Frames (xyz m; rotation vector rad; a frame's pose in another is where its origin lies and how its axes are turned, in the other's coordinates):
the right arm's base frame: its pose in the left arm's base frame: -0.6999 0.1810 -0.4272 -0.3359 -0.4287 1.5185
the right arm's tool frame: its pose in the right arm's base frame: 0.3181 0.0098 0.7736 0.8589 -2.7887 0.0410
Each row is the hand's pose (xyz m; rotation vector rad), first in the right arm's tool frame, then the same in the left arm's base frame.
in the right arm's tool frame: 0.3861 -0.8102 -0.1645 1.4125 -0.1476 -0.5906
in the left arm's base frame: -0.4036 0.5949 0.8762 -1.6590 -0.1530 -1.1261
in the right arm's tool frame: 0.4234 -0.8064 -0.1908 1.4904 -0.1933 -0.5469
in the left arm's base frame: -0.4063 0.5659 0.9115 -1.5741 -0.1554 -1.0844
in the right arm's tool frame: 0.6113 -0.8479 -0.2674 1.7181 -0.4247 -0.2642
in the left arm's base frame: -0.3446 0.4437 1.0669 -1.2666 -0.0497 -0.8628
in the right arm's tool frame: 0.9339 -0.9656 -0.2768 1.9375 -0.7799 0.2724
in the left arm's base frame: -0.1380 0.2398 1.2506 -0.8146 0.1655 -0.5164
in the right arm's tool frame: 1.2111 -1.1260 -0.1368 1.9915 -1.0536 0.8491
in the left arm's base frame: 0.1638 0.0733 1.3088 -0.4094 0.3976 -0.2218
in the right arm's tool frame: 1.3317 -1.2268 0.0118 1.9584 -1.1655 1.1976
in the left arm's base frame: 0.3656 0.0039 1.2735 -0.1833 0.5379 -0.0746
